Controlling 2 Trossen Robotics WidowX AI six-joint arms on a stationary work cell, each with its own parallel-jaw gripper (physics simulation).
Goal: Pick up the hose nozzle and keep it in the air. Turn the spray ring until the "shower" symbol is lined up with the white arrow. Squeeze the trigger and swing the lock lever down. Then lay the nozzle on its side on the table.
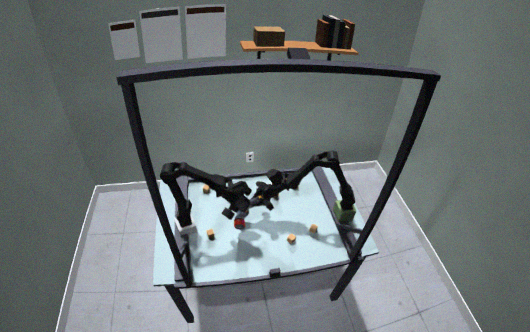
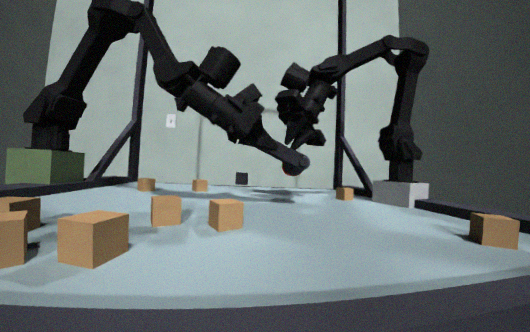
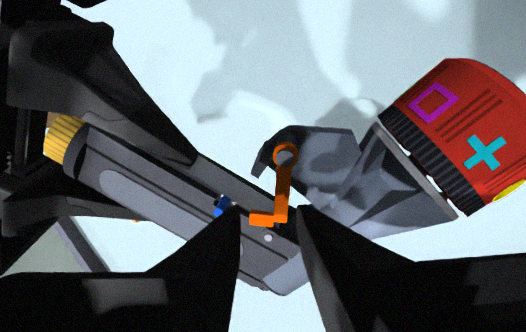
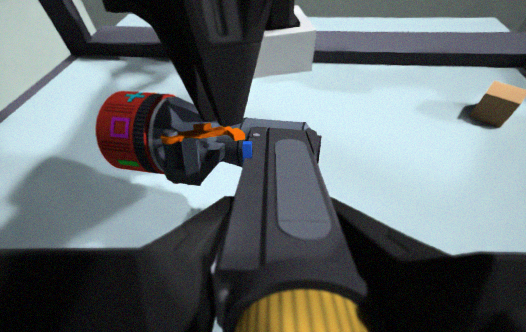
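Where they show: left gripper, fingertip midpoint: [image 2: 288, 147] [image 3: 268, 215] [image 4: 221, 122]; right gripper, fingertip midpoint: [image 1: 250, 203] [image 2: 274, 148] [image 3: 182, 189] [image 4: 277, 206]; left arm's base at its link origin: [image 1: 184, 221] [image 2: 400, 181] [image 4: 274, 20]; right arm's base at its link origin: [image 1: 346, 205].
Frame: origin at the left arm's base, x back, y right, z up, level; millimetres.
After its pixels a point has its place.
The grey hose nozzle is in the air, its red spray ring [image 1: 240, 223] @(x -257, y 174, z 56 mm) [image 3: 465, 115] @(x -266, y 162, z 58 mm) [image 4: 117, 132] @(x -279, y 165, z 49 mm) showing a magenta square and a cyan cross; I cannot make out the white arrow. My right gripper [image 4: 277, 206] @(x -363, y 80, z 64 mm) is shut on the nozzle's handle [image 3: 145, 185] @(x -370, y 83, z 83 mm) [image 4: 300, 187] @(x -367, y 72, z 81 mm), near its ribbed yellow end [image 3: 62, 140] @(x -410, y 90, z 101 mm) [image 4: 300, 312] @(x -410, y 87, z 102 mm). The orange lever [image 3: 282, 192] @(x -311, y 108, z 68 mm) [image 4: 205, 132] @(x -314, y 107, z 69 mm) is at the neck, near a small blue tab [image 3: 221, 205] @(x -334, y 90, z 73 mm) [image 4: 247, 149] @(x -335, y 88, z 73 mm). My left gripper [image 3: 268, 215] @(x -312, y 98, z 72 mm) is partly open above the neck beside the lever, nothing between its fingers.
Wooden blocks [image 1: 291, 239] @(x -477, y 332, z -28 mm) [image 1: 210, 234] @(x -105, y 114, z -30 mm) [image 2: 93, 239] @(x -620, y -127, z -39 mm) [image 4: 497, 104] @(x -218, y -216, z -36 mm) are scattered on the pale blue table [image 1: 300, 260] @(x -464, y 452, z -61 mm) [image 2: 350, 270] @(x -433, y -193, z -61 mm). The arms stand on a white base [image 2: 395, 192] @(x -50, y -15, z -27 mm) and a green base [image 2: 30, 165] @(x -865, y 270, z -2 mm). Dark frame posts [image 1: 140, 135] @(x 101, y 348, z 812 mm) [image 1: 415, 135] @(x -707, y 606, z 753 mm) rise at the sides.
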